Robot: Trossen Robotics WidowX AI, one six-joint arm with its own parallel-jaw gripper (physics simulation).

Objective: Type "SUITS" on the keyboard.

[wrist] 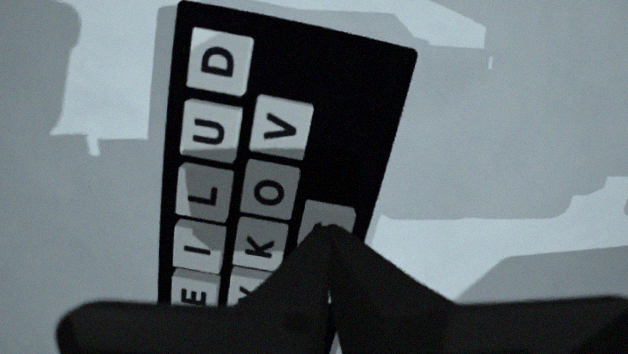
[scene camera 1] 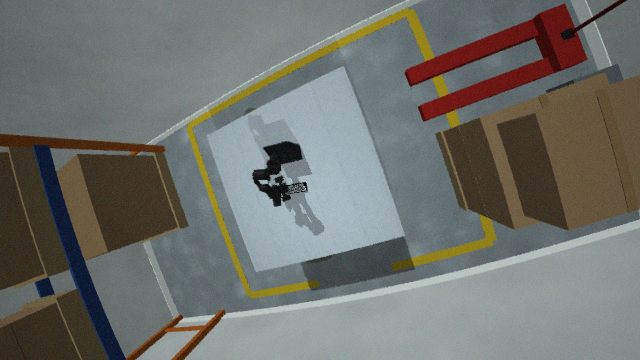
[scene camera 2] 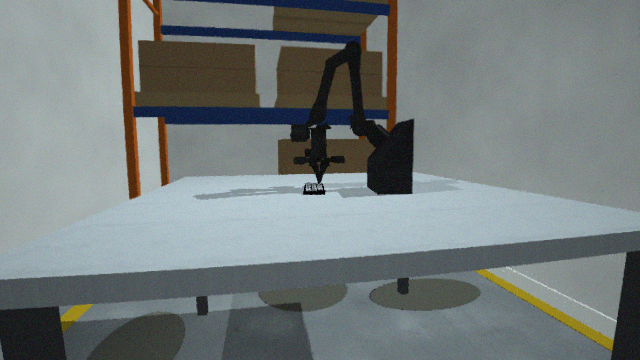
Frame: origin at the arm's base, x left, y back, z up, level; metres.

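Seen in the pictures: gripper, fingertip midpoint: (wrist: 327,239) (scene camera 1: 287,187) (scene camera 2: 319,183); arm's base, link origin: (scene camera 1: 275,155) (scene camera 2: 384,141).
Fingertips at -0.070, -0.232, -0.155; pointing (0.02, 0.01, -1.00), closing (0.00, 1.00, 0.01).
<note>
Offsets run from my fingertips to a thing's top centre, as dx, dy, dz. Level surfaces: height alone.
The black keyboard @[+0.041, -0.029, -0.004] (scene camera 1: 298,187) (scene camera 2: 314,192) (wrist: 362,100) lies on the white table, with pale square keys. In the wrist view the D key @[-0.053, -0.032, -0.004] (wrist: 220,61), U key @[-0.033, -0.036, -0.004] (wrist: 211,131), L key @[-0.013, -0.039, -0.004] (wrist: 205,192), I key @[+0.007, -0.043, -0.004] (wrist: 198,245) and E key @[+0.027, -0.047, -0.004] (wrist: 195,291) form the left line. The V, O and K keys stand beside them, with a partly covered key below. My gripper (scene camera 2: 319,181) (wrist: 327,239) is shut and empty, pointing down. Its tips overlap the S key @[-0.001, +0.000, -0.004] (wrist: 332,210), whose letter is almost wholly covered; contact cannot be told. The T key does not show in the wrist view.
The arm's black base (scene camera 1: 285,152) (scene camera 2: 392,165) stands on the table @[dz -0.020] (scene camera 1: 350,200) (scene camera 2: 320,225) beside the keyboard. A rack (scene camera 2: 129,100) with cardboard boxes stands behind the table. A red pallet jack (scene camera 1: 480,47) and more boxes (scene camera 1: 575,150) stand on the floor in scene camera 1.
</note>
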